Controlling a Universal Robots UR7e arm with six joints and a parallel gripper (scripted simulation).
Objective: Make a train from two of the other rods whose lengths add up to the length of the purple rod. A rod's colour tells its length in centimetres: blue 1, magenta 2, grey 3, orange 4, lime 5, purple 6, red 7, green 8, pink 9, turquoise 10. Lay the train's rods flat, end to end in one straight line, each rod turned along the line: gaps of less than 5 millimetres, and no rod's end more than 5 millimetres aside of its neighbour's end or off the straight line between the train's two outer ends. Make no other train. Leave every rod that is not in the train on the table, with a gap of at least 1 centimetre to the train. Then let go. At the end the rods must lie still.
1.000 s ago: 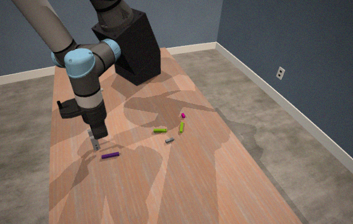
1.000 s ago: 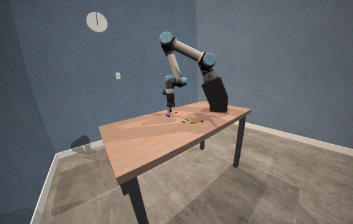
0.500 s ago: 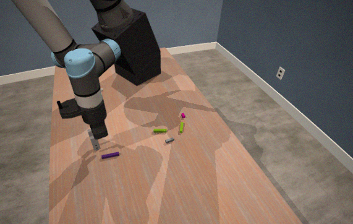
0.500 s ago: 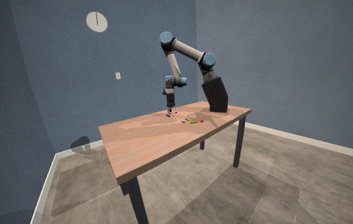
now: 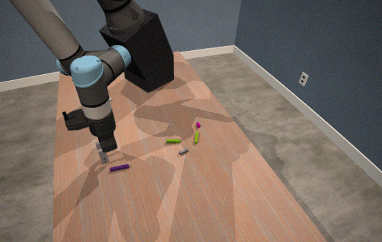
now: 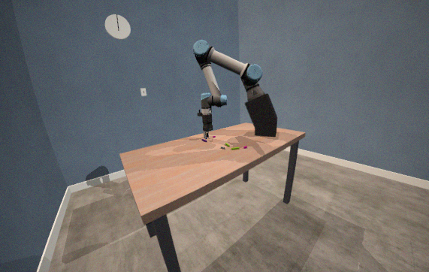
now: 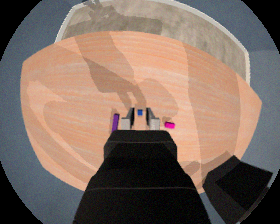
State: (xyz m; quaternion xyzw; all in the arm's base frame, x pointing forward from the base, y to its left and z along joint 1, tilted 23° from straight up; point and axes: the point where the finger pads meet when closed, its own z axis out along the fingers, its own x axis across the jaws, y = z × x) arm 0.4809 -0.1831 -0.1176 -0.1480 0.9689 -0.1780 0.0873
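The blue rod is 2 cm below my hand. Also, from my hand: purple rod: 4 cm ahead, 5 cm to the left, 2 cm below; grey rod: 2 cm ahead, 26 cm to the left, 2 cm below.
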